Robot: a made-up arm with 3 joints. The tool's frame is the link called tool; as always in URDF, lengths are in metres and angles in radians.
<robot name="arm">
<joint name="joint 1" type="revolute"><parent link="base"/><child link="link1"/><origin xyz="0.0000 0.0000 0.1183" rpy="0.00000 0.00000 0.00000"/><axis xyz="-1 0 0"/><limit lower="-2.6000" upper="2.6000"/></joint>
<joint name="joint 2" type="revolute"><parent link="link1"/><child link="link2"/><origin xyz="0.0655 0.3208 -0.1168" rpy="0.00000 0.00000 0.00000"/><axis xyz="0 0 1"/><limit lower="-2.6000" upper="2.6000"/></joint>
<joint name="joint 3" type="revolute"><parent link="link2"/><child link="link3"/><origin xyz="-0.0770 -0.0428 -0.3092" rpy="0.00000 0.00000 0.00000"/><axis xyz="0 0 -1"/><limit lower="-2.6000" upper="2.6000"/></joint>
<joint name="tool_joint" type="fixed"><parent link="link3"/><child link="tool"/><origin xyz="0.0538 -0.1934 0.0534" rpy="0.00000 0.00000 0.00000"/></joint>
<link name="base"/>
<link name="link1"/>
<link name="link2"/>
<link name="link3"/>
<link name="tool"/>
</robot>
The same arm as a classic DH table. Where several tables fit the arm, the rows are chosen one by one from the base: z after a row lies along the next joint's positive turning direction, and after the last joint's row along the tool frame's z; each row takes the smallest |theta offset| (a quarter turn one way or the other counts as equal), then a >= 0, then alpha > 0; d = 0 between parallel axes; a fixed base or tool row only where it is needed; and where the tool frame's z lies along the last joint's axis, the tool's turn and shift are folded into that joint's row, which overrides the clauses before.
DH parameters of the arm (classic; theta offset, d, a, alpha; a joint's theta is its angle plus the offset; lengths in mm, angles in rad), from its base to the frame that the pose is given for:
base (fixed): -1.5708 118.3 0 1.5708
joint 1: 0 -65.5 -320.8 -1.5708
joint 2: -1.0635 0 88.1 3.1416
joint 3: -1.3348 0 200.7 3.1416
tool (fixed): 1.2995 -372.6 0 0
Joint limits (rad, base to tool): -2.6..2.6 -2.6..2.6 -2.6..2.6

